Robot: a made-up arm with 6 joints. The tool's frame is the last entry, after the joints.
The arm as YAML. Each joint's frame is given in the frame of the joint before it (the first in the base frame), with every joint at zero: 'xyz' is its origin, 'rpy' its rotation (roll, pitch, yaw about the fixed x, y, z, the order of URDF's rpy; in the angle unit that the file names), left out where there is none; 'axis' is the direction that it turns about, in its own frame. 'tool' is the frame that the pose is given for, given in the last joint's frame.
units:
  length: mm
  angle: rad
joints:
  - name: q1
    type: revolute
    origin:
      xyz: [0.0, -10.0, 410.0]
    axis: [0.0, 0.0, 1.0]
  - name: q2
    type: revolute
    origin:
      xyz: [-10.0, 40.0, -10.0]
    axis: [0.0, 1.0, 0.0]
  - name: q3
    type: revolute
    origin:
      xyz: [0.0, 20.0, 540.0]
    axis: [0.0, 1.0, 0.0]
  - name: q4
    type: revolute
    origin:
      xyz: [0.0, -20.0, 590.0]
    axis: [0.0, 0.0, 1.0]
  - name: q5
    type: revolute
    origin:
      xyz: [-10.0, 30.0, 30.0]
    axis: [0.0, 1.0, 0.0]
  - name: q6
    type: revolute
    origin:
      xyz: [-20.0, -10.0, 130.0]
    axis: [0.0, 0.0, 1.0]
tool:
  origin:
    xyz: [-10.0, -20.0, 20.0]
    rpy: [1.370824, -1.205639, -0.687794]
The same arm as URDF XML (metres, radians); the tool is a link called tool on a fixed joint. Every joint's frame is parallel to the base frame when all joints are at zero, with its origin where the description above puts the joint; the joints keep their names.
<robot name="arm">
  <link name="base_link"/>
  <link name="link1"/>
  <link name="link2"/>
  <link name="link3"/>
  <link name="link4"/>
  <link name="link5"/>
  <link name="link6"/>
  <link name="tool"/>
  <joint name="q1" type="continuous">
    <parent link="base_link"/>
    <child link="link1"/>
    <origin xyz="0 -0.01 0.41" rpy="0 0 0"/>
    <axis xyz="0 0 1"/>
  </joint>
  <joint name="q2" type="continuous">
    <parent link="link1"/>
    <child link="link2"/>
    <origin xyz="-0.01 0.04 -0.01" rpy="0 0 0"/>
    <axis xyz="0 1 0"/>
  </joint>
  <joint name="q3" type="continuous">
    <parent link="link2"/>
    <child link="link3"/>
    <origin xyz="0 0.02 0.54" rpy="0 0 0"/>
    <axis xyz="0 1 0"/>
  </joint>
  <joint name="q4" type="continuous">
    <parent link="link3"/>
    <child link="link4"/>
    <origin xyz="0 -0.02 0.59" rpy="0 0 0"/>
    <axis xyz="0 0 1"/>
  </joint>
  <joint name="q5" type="continuous">
    <parent link="link4"/>
    <child link="link5"/>
    <origin xyz="-0.01 0.03 0.03" rpy="0 0 0"/>
    <axis xyz="0 1 0"/>
  </joint>
  <joint name="q6" type="continuous">
    <parent link="link5"/>
    <child link="link6"/>
    <origin xyz="-0.02 -0.01 0.13" rpy="0 0 0"/>
    <axis xyz="0 0 1"/>
  </joint>
  <joint name="tool_fixed" type="fixed">
    <parent link="link6"/>
    <child link="tool"/>
    <origin xyz="-0.01 -0.02 0.02" rpy="1.3708 -1.2056 -0.6878"/>
  </joint>
</robot>

